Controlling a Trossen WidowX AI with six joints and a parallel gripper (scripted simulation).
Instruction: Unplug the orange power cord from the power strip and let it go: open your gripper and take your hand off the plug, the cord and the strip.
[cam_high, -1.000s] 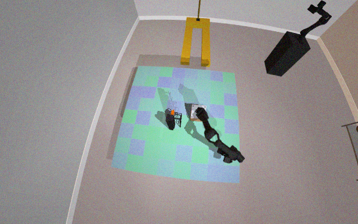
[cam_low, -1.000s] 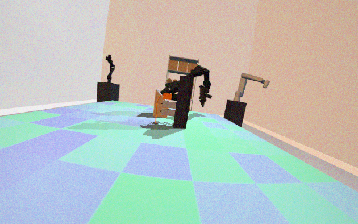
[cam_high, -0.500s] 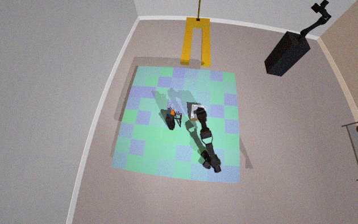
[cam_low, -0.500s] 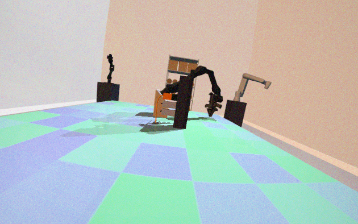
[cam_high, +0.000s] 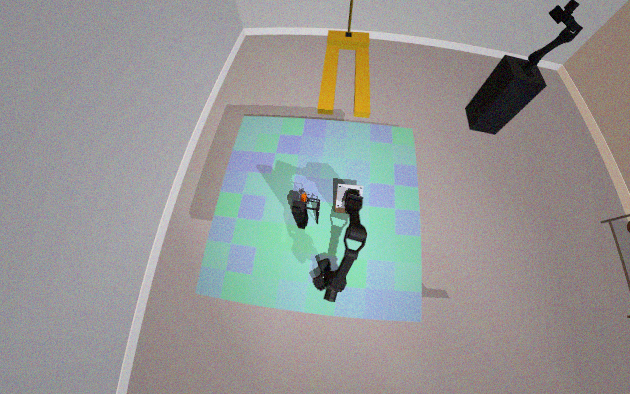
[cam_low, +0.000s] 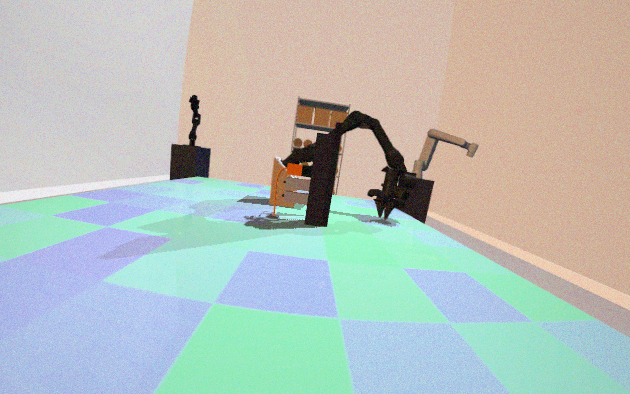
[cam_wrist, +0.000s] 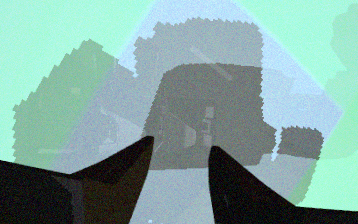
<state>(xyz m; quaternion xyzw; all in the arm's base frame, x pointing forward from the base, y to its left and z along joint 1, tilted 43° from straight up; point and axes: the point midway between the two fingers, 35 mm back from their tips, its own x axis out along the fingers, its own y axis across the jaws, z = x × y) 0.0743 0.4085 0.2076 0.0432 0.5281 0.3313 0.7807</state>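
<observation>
Right now my gripper tip is 350 mm to the left of the orange plug, 170 mm short of it and 160 mm below it.
</observation>
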